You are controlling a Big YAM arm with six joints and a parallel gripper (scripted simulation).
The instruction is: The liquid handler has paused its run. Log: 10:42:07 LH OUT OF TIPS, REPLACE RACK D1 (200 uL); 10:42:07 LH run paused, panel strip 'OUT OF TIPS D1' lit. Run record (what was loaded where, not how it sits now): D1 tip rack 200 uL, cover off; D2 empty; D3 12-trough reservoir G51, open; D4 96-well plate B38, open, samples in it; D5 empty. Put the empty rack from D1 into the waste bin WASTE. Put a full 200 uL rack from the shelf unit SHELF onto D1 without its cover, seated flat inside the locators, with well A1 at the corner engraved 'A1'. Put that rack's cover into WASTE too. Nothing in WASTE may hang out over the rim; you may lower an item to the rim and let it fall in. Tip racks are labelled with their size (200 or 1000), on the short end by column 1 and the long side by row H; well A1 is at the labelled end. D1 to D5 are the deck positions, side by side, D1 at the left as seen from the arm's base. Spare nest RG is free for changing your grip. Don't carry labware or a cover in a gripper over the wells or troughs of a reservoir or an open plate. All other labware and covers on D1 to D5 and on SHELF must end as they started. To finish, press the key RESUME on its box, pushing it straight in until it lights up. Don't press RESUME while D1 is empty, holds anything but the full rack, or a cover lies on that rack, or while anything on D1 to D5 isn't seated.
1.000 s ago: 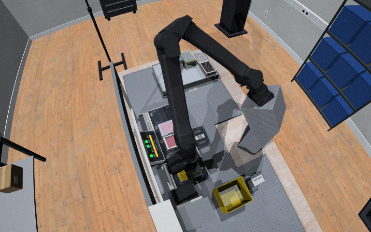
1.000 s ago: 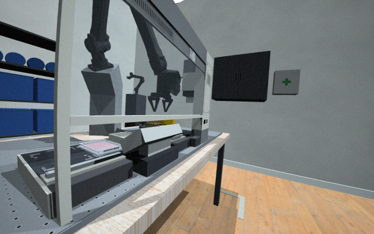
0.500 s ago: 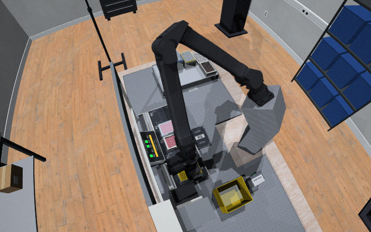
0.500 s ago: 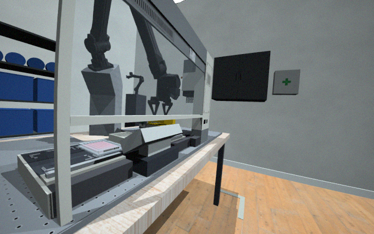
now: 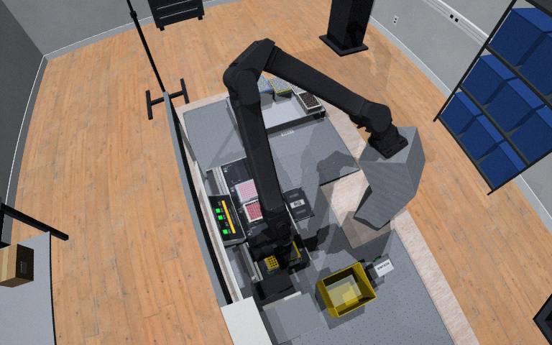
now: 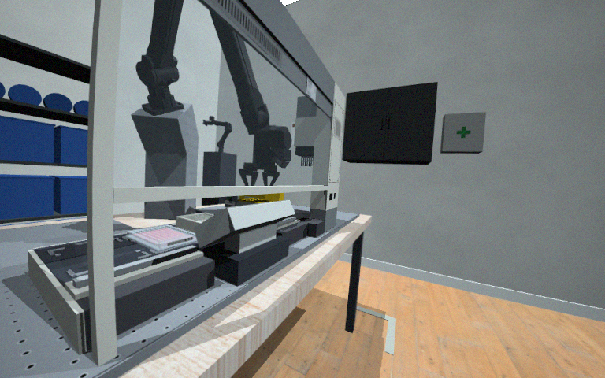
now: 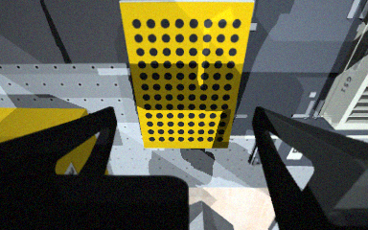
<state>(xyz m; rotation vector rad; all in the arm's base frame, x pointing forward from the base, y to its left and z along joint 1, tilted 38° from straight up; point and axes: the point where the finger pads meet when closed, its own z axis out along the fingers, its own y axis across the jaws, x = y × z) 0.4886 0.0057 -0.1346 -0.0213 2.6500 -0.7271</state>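
The yellow tip rack is 10 mm ahead of my hand and 50 mm below it. The rest, counted from my hand: yellow waste bin: 140 mm behind, 240 mm to the left, 100 mm below; spare nest: 170 mm behind, 180 mm to the right, 140 mm below; frame bar: 170 mm ahead, 180 mm to the right, 20 mm above.
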